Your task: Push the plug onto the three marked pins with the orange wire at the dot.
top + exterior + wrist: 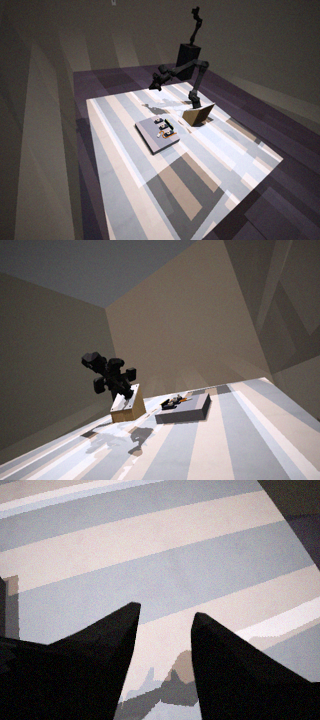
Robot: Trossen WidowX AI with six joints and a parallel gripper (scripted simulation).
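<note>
The blue band lies 3 cm behind my gripper tip, 34 cm to the left of it and 14 cm below it. Also, from my gripper tip: grey printed holder 13 cm ahead, 33 cm to the left, 19 cm below.
</note>
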